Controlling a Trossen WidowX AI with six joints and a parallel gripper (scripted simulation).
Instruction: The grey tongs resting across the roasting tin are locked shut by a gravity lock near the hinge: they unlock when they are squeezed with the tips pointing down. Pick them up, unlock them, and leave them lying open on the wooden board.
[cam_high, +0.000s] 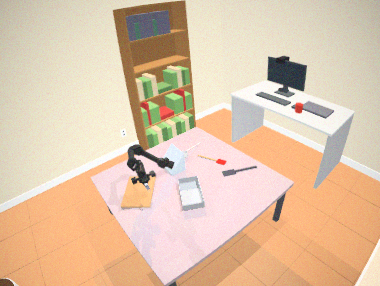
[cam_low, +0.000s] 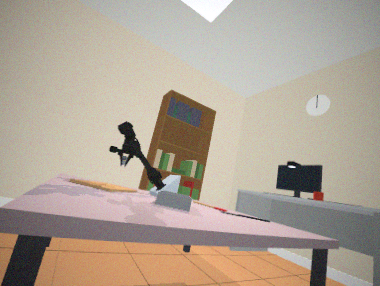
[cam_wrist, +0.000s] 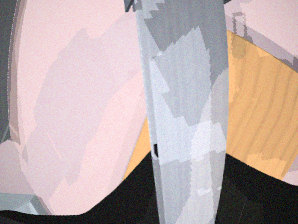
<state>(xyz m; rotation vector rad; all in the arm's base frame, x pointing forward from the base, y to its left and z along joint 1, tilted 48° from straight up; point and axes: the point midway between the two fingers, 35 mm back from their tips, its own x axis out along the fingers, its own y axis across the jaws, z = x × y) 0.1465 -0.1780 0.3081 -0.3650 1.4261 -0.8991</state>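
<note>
Right now the wooden board is 13 cm below my gripper tip, 13 cm behind it and 2 cm to the right of it. The rest, counted from my gripper tip: grey roasting tin: 26 cm to the left, 21 cm ahead, 11 cm below.
</note>
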